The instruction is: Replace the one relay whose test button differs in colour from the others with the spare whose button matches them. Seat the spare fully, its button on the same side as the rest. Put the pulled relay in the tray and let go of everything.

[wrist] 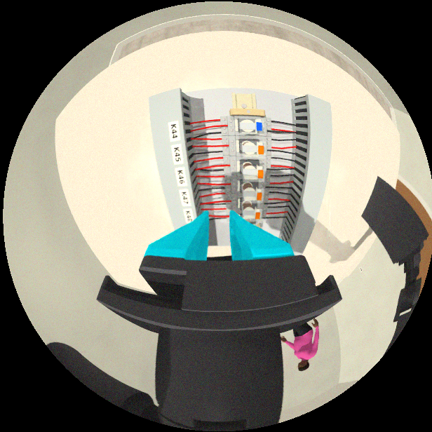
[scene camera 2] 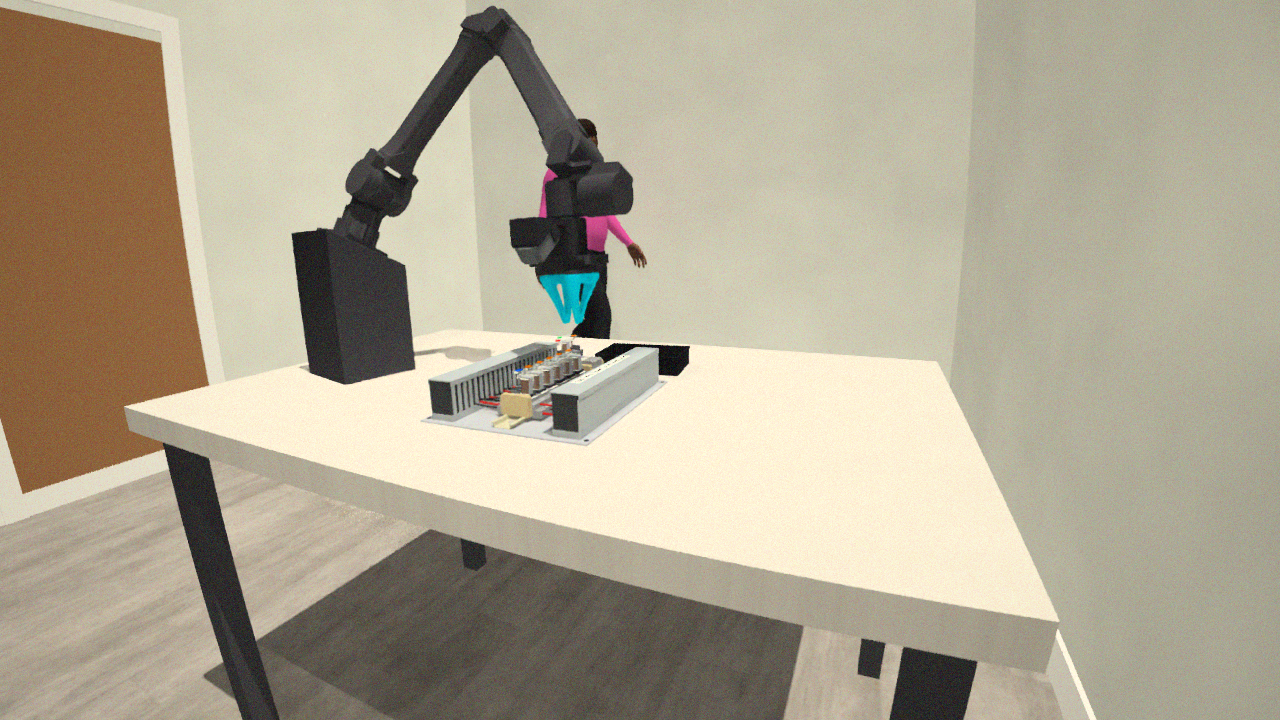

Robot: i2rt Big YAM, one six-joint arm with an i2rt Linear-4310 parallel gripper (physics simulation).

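Places are measured from the arm's base along level axes (x ahead, y left, z up), in millimetres.
Pixels of known places: gripper, fingertip midpoint: (scene camera 2: 572,323); arm's base at its link origin: (scene camera 2: 350,249).
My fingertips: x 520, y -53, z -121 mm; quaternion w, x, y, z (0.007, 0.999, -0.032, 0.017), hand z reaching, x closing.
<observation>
For each thing: its top centre in the pictures, then the offset to it from my fingertips. "*": a spot on its surface instead.
- relay with a blue button, top centre: (scene camera 2: 522,369) 40 mm back, 80 mm right, 56 mm down
- tan end stop at its top centre: (scene camera 2: 515,394) 41 mm back, 100 mm right, 87 mm down
- black tray at a spot on its surface: (scene camera 2: 675,360) * 92 mm ahead, 216 mm left, 98 mm down
- labelled wiring duct at its top centre: (scene camera 2: 612,366) 59 mm ahead, 10 mm left, 64 mm down
- second duct at its top centre: (scene camera 2: 501,357) 142 mm back, 9 mm left, 64 mm down
In the wrist view a relay with a blue button (wrist: 249,126) (scene camera 2: 523,383) sits at the K44 end of the row, beside the tan end stop (wrist: 247,112) (scene camera 2: 515,404). Several relays with orange buttons (wrist: 248,148) follow, with all buttons on the right side. My gripper (scene camera 2: 571,320) (wrist: 218,216) is shut, its cyan tips slightly apart with nothing between them. It hangs above the far part of the panel. Small parts with green and orange tops (scene camera 2: 566,342) stand behind the row; whether they are spares is unclear. The black tray (scene camera 2: 675,360) is behind the panel; its inside is hidden.
A labelled wiring duct (scene camera 2: 601,386) (wrist: 162,117) and a second duct (scene camera 2: 487,368) (wrist: 320,125) flank the relays as raised walls. Red and black wires run between ducts and sockets. The arm's base (scene camera 2: 353,308) stands at the table's left. A person in pink (scene camera 2: 597,234) stands behind the table.
</observation>
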